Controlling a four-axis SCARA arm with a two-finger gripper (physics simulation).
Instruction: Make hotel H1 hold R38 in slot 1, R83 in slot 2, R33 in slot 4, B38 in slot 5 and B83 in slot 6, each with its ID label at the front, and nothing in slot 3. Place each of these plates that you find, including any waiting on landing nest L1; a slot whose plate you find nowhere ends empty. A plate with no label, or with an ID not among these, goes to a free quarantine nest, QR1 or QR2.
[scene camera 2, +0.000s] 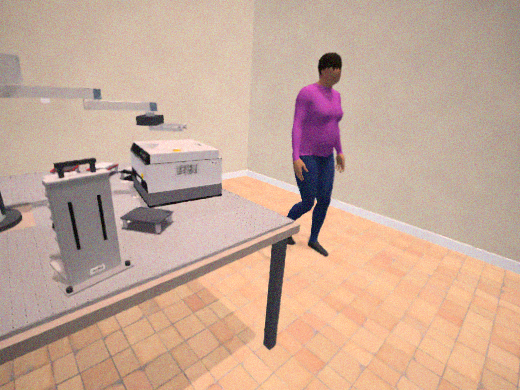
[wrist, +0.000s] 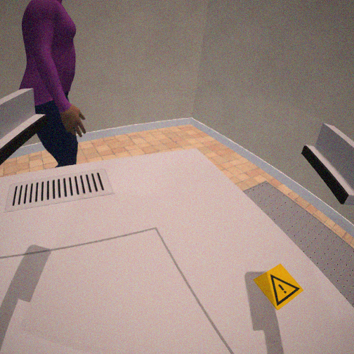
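Grey boxy instrument (scene camera 2: 159, 177) visible.
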